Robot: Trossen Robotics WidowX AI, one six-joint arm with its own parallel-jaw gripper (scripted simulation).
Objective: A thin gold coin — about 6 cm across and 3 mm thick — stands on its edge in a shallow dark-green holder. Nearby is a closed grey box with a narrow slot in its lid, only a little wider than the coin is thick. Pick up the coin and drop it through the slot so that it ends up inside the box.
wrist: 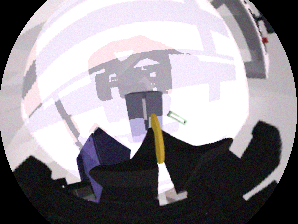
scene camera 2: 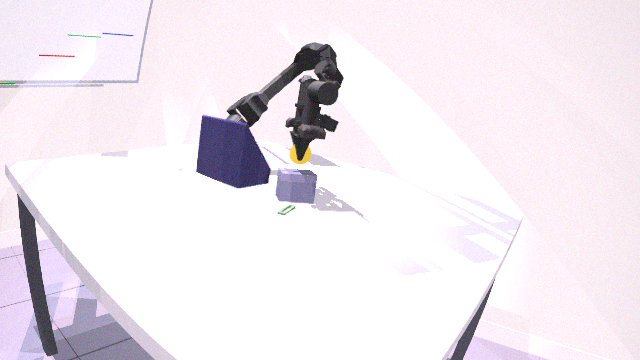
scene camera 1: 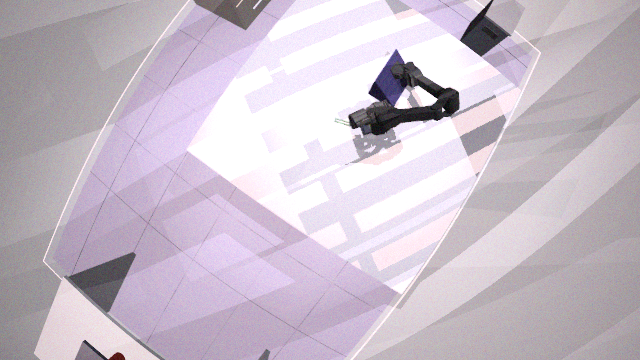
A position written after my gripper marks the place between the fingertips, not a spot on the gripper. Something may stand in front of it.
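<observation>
My gripper (scene camera 2: 299, 160) carries a coin. In the wrist view, the same gripper (wrist: 153, 130) is visible too.
</observation>
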